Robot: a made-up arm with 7 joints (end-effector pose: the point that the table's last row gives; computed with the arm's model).
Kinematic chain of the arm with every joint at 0, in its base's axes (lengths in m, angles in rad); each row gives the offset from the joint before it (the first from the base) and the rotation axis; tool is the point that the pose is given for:
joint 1: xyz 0 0 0.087 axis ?
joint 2: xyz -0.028 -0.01 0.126 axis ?
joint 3: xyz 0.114 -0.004 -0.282 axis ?
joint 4: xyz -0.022 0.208 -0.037 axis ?
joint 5: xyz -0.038 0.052 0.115 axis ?
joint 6: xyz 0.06 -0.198 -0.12 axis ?
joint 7: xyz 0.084 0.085 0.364 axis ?
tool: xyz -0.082 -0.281 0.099
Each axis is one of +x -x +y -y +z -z.
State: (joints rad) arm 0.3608 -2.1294 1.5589 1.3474 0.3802 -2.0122 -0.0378
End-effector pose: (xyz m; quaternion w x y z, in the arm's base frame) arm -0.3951 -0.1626 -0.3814 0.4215 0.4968 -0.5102 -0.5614
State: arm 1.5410 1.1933 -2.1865 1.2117 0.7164 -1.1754 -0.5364
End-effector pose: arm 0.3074 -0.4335 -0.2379 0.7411 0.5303 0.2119 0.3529
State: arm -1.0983 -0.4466 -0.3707 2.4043 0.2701 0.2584 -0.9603
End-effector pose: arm 0.5160 -0.0464 0.3654 0.0624 0.4581 -0.5099 0.7254
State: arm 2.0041 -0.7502 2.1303 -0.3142 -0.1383 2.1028 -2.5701
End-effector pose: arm 0.6227 -0.3149 0.3980 0.7065 0.2128 0.1575 0.6563
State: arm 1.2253 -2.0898 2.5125 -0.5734 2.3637 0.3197 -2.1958
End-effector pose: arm -0.0636 -0.3321 0.5399 0.6951 0.0968 0.0198 -0.7120
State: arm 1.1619 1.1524 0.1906 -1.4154 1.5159 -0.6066 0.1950
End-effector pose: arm -0.6330 0.2795 0.1640 0.0498 -0.5603 -0.1797 0.8071
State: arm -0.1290 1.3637 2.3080 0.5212 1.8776 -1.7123 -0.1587
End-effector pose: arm -0.1219 -0.4956 -0.1520 0.8407 0.3733 0.3575 -0.1615
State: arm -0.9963 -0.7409 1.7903 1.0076 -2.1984 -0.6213 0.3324
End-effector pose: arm 0.2469 -0.3422 -0.0696 0.1400 0.2125 -0.9488 0.1872
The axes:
joint 1: -x
joint 2: +z
joint 3: -y
joint 4: -z
joint 5: -x
joint 6: -y
joint 7: +z

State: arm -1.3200 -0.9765 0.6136 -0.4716 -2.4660 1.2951 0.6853
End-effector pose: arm 0.1270 0.7003 0.1004 0.0473 -0.5966 0.4174 0.6838
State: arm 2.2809 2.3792 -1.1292 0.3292 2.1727 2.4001 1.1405
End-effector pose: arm -0.5292 0.4225 -0.1939 0.2414 -0.9251 -0.2277 -0.1847
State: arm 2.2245 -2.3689 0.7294 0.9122 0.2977 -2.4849 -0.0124
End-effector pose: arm -0.3560 -0.4659 0.2908 0.7882 0.2965 -0.5268 -0.1157
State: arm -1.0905 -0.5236 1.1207 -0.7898 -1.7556 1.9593 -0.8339
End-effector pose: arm 0.0587 0.8459 0.0349 0.2559 -0.8148 0.2629 0.4489
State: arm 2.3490 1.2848 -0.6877 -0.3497 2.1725 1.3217 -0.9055
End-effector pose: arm -0.0943 0.3128 -0.2064 0.1590 -0.1872 0.5851 0.7729
